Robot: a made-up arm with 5 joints.
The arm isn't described. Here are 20 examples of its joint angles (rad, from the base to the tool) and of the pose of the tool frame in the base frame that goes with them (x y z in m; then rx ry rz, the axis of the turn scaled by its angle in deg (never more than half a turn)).
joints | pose
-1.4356 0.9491 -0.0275 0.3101 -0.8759 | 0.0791 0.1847 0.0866 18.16 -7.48 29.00
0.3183 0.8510 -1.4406 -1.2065 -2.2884 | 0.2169 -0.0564 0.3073 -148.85 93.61 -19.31
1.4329 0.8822 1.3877 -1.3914 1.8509 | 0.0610 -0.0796 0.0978 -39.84 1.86 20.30
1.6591 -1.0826 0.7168 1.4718 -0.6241 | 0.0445 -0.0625 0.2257 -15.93 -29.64 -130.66
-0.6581 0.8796 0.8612 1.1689 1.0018 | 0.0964 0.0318 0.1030 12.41 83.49 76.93
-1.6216 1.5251 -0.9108 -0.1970 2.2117 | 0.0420 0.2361 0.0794 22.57 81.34 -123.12
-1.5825 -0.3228 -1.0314 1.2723 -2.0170 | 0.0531 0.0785 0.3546 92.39 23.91 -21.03
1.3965 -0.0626 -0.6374 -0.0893 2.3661 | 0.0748 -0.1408 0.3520 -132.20 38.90 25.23
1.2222 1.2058 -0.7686 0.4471 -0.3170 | 0.1296 -0.2194 0.1074 -18.12 -39.69 -87.06
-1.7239 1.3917 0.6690 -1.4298 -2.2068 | 0.0367 0.1123 0.0496 49.74 22.15 -28.16
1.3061 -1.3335 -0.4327 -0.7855 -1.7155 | 0.0200 0.1105 0.3245 -35.67 153.00 -83.84
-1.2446 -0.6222 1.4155 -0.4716 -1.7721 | 0.0866 0.0959 0.1739 72.40 -2.76 -28.56
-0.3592 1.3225 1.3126 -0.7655 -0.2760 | 0.0765 0.0071 0.0756 -5.74 16.13 1.96
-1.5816 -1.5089 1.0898 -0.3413 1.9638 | 0.0534 0.0537 0.2658 26.30 156.27 -66.90
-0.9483 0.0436 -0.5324 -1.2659 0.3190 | 0.1265 0.1004 0.3459 -56.91 161.39 9.03
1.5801 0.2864 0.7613 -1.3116 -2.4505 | 0.0485 -0.1654 0.1782 -54.25 109.62 83.54
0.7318 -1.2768 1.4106 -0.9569 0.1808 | 0.1026 -0.0482 0.2368 -57.87 -125.54 -16.02
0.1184 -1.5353 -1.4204 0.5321 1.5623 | -0.1363 0.0204 0.2336 100.02 94.08 40.07
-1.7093 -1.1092 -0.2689 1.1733 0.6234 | 0.0523 0.0125 0.3278 64.61 -101.40 88.97
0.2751 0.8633 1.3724 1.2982 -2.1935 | 0.0642 -0.0055 0.1482 -112.62 74.96 -86.07
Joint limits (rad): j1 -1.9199..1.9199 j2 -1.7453..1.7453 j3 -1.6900..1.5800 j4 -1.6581..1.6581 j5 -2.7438..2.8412
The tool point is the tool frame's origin. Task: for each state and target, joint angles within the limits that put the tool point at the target. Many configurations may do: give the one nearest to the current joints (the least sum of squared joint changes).
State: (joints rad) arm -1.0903 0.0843 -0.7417 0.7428 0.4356
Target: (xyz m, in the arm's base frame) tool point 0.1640 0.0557 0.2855
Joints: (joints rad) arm -0.4775 -0.3658 -0.2164 1.2555 0.4356
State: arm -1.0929 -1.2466 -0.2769 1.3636 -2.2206
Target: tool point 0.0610 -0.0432 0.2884
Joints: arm -1.7309 -1.5755 -0.1990 1.5552 -2.2206
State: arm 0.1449 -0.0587 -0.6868 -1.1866 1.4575
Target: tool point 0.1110 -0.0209 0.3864
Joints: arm 0.3085 -0.1541 -0.9419 -0.7223 1.4575
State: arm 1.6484 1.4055 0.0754 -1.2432 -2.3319
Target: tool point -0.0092 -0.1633 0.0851
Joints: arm 1.9179 1.1710 0.3039 -1.4184 -2.3319
